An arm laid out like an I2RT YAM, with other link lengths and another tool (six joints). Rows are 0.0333 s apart.
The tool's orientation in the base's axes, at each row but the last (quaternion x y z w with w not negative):
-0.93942 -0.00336 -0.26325 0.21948
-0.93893 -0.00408 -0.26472 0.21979
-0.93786 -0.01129 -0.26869 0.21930
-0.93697 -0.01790 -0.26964 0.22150
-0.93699 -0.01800 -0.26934 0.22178
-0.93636 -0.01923 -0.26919 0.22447
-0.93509 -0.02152 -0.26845 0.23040
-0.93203 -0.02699 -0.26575 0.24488
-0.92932 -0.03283 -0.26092 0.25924
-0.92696 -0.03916 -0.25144 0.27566
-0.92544 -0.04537 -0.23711 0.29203
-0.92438 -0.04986 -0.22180 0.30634
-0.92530 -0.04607 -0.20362 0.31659
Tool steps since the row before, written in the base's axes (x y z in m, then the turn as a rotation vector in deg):
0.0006 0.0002 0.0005 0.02 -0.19 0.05
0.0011 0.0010 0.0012 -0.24 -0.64 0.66
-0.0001 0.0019 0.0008 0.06 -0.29 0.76
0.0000 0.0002 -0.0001 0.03 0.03 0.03
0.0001 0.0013 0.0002 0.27 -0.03 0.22
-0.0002 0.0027 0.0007 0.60 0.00 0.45
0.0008 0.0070 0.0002 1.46 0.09 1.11
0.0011 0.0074 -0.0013 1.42 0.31 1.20
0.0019 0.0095 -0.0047 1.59 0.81 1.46
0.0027 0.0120 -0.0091 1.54 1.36 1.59
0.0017 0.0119 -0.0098 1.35 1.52 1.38
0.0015 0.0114 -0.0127 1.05 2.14 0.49
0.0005 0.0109 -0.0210 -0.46 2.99 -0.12
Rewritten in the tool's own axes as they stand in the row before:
0.0007 -0.0003 0.0000 0.06 0.15 -0.11
0.0014 -0.0013 0.0000 0.19 0.28 -0.89
0.0001 -0.0021 0.0001 0.47 -0.04 -0.67
-0.0001 -0.0001 0.0002 0.04 -0.03 0.00
0.0001 -0.0012 0.0005 0.35 -0.02 -0.05
0.0000 -0.0027 0.0005 0.74 -0.09 -0.04
0.0002 -0.0062 0.0033 1.81 -0.31 -0.07
-0.0003 -0.0057 0.0050 1.80 -0.55 -0.06
-0.0014 -0.0056 0.0091 2.04 -1.07 0.08
-0.0029 -0.0051 0.0141 2.03 -1.61 0.26
-0.0037 -0.0044 0.0144 1.75 -1.67 0.42
-0.0047 -0.0019 0.0163 1.06 -1.75 1.31
-0.0085 0.0033 0.0218 -0.60 -2.41 1.73

